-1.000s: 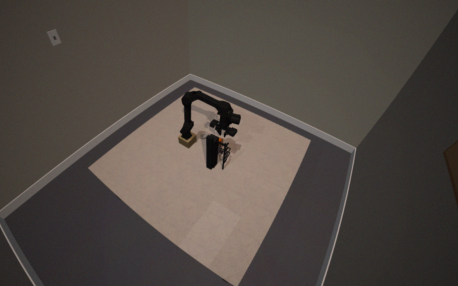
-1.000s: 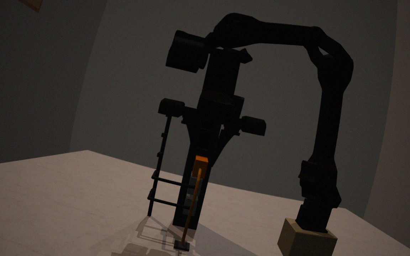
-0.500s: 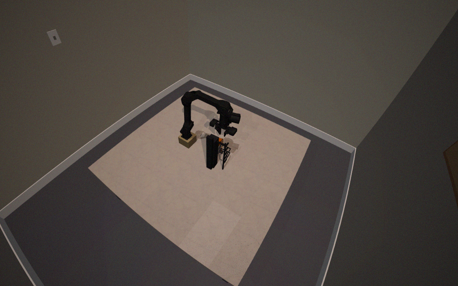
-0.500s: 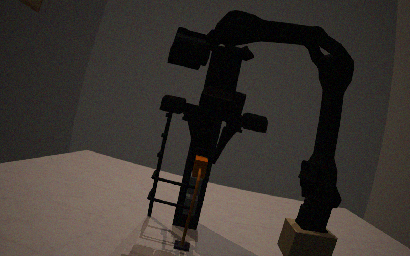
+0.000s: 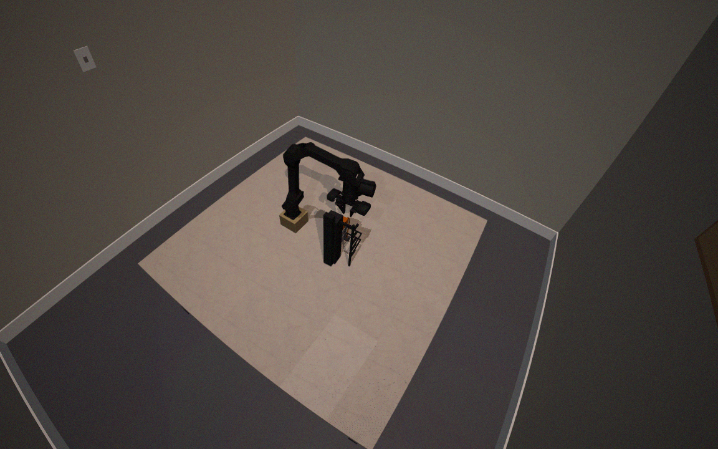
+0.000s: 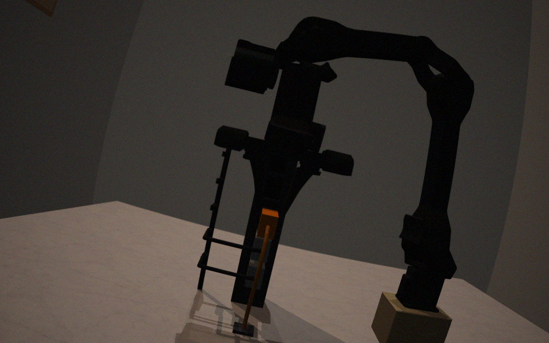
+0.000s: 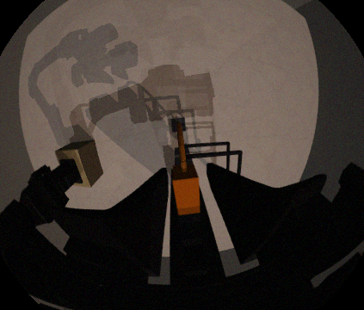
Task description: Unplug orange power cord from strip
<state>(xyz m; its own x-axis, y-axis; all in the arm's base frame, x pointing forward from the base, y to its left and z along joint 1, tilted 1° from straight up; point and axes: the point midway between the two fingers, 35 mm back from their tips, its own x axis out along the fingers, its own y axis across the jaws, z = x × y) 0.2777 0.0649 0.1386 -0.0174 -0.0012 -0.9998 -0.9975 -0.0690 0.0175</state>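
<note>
Right now the orange plug is 10 mm ahead of my gripper tip, 50 mm to the right of it and 10 mm below it. Also, from my gripper tip: dark block: 10 mm to the left, 180 mm below.
</note>
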